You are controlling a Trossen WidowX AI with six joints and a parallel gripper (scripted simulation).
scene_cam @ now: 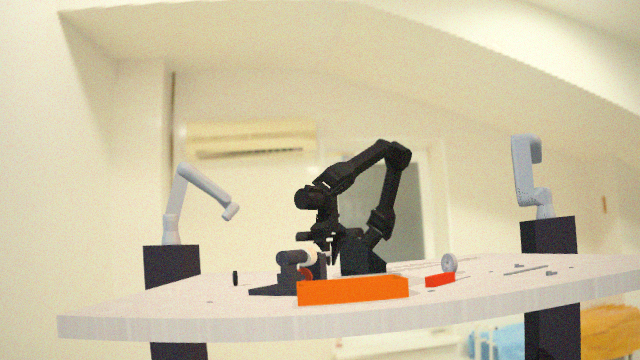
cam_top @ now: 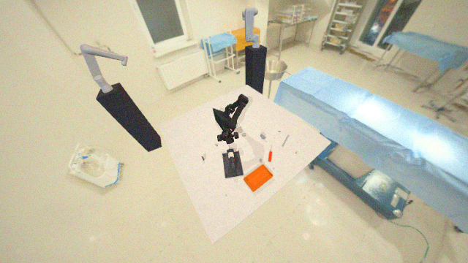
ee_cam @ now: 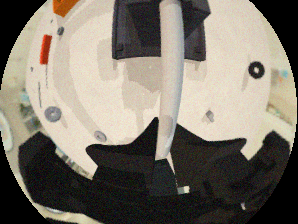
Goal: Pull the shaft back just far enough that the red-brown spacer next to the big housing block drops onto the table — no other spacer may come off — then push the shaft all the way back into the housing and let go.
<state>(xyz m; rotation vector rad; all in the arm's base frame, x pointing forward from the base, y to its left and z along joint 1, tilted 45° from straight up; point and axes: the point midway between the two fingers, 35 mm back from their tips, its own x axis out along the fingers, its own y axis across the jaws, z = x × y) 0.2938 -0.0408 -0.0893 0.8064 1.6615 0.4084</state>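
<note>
The grey shaft lies 80 mm ahead of my gripper tip, 30 mm above it and 20 mm to the right of it. From my gripper tip the other things lie so: round grey disc: 320 mm to the left, 80 mm ahead, 20 mm below; red-brown spacer: 170 mm ahead, 50 mm to the right, 20 mm below; small black ring: 270 mm to the right, 40 mm ahead, 20 mm below.
</note>
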